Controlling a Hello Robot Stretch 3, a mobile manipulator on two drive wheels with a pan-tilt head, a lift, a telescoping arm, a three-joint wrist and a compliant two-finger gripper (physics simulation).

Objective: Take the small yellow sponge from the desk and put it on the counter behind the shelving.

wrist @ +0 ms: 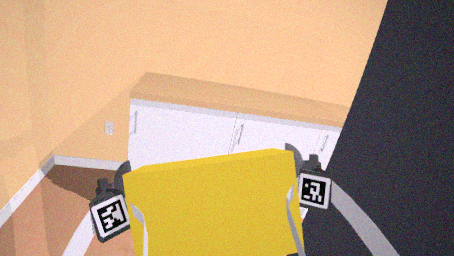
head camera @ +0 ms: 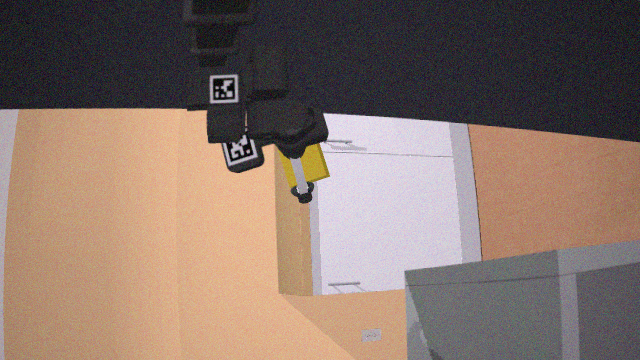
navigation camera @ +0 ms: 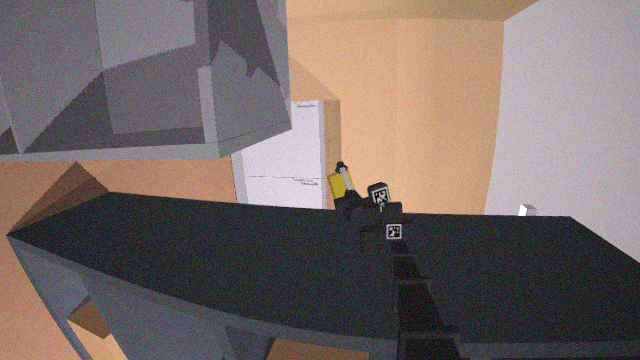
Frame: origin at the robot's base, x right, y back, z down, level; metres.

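Seen in the pictures: gripper, fingertip midpoint: (navigation camera: 345,185).
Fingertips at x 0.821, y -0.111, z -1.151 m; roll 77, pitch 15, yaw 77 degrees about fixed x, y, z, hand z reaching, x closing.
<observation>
Offsets run from my fingertips to a thing's top centre. "pt": to the spot under its first point. Level surfaces: height alone.
The small yellow sponge @(dy +0.010, dx -0.032, dz -0.044 m) (head camera: 318,162) (navigation camera: 337,186) (wrist: 215,205) is held between the two fingers of my gripper (head camera: 302,172) (navigation camera: 344,181) (wrist: 210,170). The gripper is shut on it, with a finger at each side in the wrist view. The far fingertip is hidden in the head view. The counter @(dz +0.241 m) (head camera: 294,240) (navigation camera: 332,130) (wrist: 225,95) has a tan wooden top and white doors. It stands against the tan wall, beyond and below the sponge, apart from it. Its near end is hidden behind the dark top in the wrist view.
A long dark top (head camera: 450,60) (navigation camera: 225,250) (wrist: 410,100) lies beneath my extended arm (navigation camera: 420,300) in the navigation view, and the gripper is near its far edge. A large grey cabinet-like unit @(pt dy -0.128, dx -0.439, dz +0.091 m) (head camera: 480,310) (navigation camera: 250,105) partly hides the counter. A wall outlet @(dy -0.991, dx +1.442, dz +0.694 m) (head camera: 371,335) (wrist: 109,128) is beside the counter.
</observation>
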